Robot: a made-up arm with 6 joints.
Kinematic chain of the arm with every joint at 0, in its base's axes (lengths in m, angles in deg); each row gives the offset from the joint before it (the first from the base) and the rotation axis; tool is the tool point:
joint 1: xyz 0 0 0.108 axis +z
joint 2: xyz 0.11 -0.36 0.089 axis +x
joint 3: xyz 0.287 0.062 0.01 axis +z
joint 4: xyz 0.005 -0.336 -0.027 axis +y
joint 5: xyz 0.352 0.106 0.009 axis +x
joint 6: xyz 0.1 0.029 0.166 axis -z
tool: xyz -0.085 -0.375 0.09
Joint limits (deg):
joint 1: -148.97..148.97
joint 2: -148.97..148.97
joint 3: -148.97..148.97
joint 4: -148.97..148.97
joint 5: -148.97..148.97
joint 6: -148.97..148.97
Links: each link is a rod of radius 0.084 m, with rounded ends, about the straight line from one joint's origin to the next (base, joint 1, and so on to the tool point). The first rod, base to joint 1, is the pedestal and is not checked.
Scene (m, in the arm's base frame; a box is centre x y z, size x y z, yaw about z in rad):
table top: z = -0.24
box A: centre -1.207 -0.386 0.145 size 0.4 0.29 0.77 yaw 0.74
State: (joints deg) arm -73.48 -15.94 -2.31 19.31 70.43 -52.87
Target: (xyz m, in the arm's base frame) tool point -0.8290 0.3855 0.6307
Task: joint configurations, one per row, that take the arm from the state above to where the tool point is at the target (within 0.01 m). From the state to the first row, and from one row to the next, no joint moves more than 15 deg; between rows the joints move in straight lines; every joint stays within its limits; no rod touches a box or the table.
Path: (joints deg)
1: -69.02 -30.82 -7.36 28.03 67.46 -41.46
2: -64.57 -45.70 -12.41 36.74 64.48 -30.06
3: -60.11 -60.58 -17.46 45.46 61.51 -18.65
4: -55.66 -75.46 -22.51 54.17 58.54 -7.25
5: -51.20 -90.34 -27.55 62.89 55.56 4.16
6: -46.75 -105.22 -32.60 71.61 52.59 15.56
7: -60.75 -93.09 -39.11 57.01 51.59 7.58
8: -74.76 -80.95 -45.62 42.42 50.59 -0.40
9: -88.76 -68.82 -52.13 27.83 49.59 -8.39
10: -102.77 -56.69 -58.64 13.23 48.59 -16.37
11: -116.77 -44.56 -65.14 -1.36 47.59 -24.35

